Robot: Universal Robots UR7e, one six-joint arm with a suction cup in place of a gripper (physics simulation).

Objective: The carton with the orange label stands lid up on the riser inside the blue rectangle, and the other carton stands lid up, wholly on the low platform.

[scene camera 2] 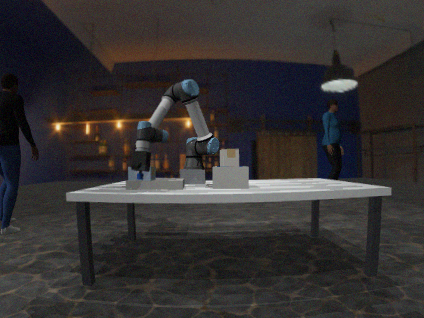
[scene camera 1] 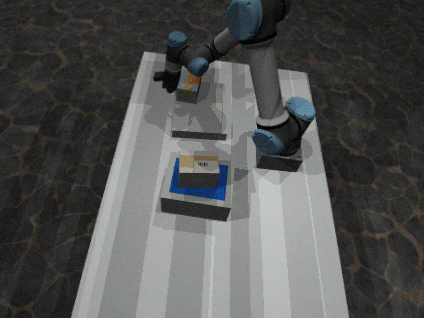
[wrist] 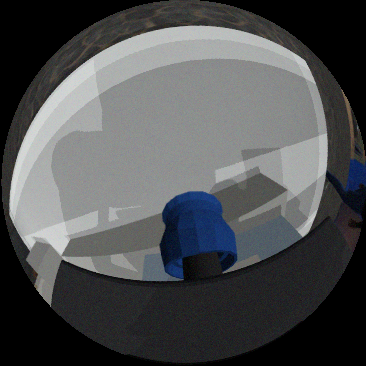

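The carton with the orange label stands at the far left part of the low platform, label and lid facing up. Its blue-grey side also shows in the wrist view. The other carton, pale with tape and a barcode label, stands lid up on the riser, inside the blue rectangle. My suction cup points down, low beside the orange-label carton, and holds nothing. Whether it touches the carton's side is unclear.
The arm's base stands at the right of the table in scene camera 1. The arm reaches over the low platform. Two people stand beyond the table.
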